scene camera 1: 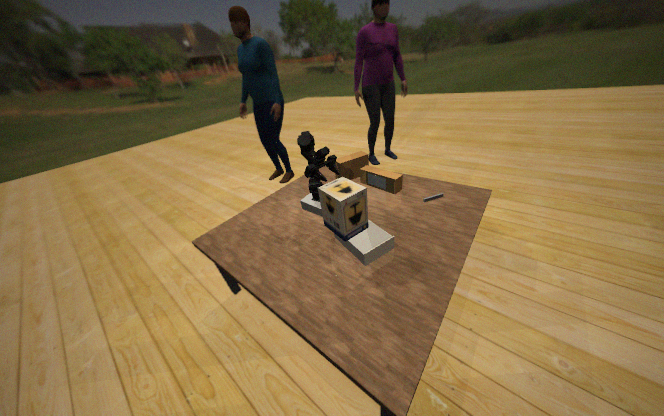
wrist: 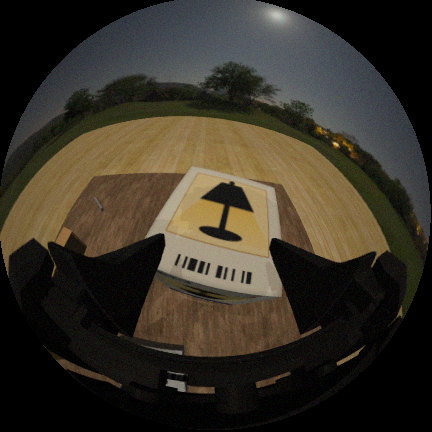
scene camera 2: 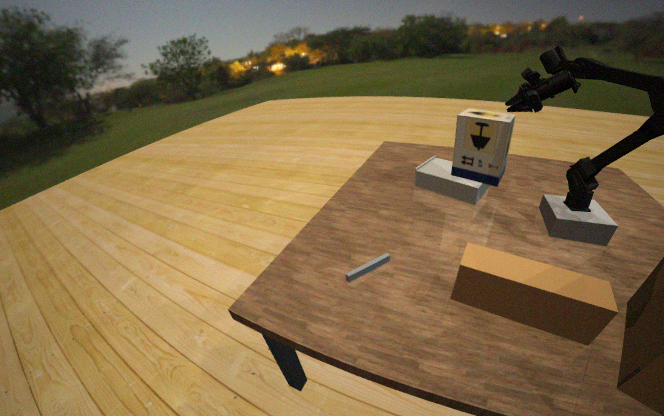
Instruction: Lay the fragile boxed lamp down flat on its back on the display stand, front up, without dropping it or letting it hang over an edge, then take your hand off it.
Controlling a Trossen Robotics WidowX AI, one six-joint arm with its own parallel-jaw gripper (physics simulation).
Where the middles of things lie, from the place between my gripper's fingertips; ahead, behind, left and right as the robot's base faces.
Labels:
The white display stand [scene camera 2: 434,175] lies 150 mm ahead of my hand, 40 mm to the right of it and 290 mm below it.

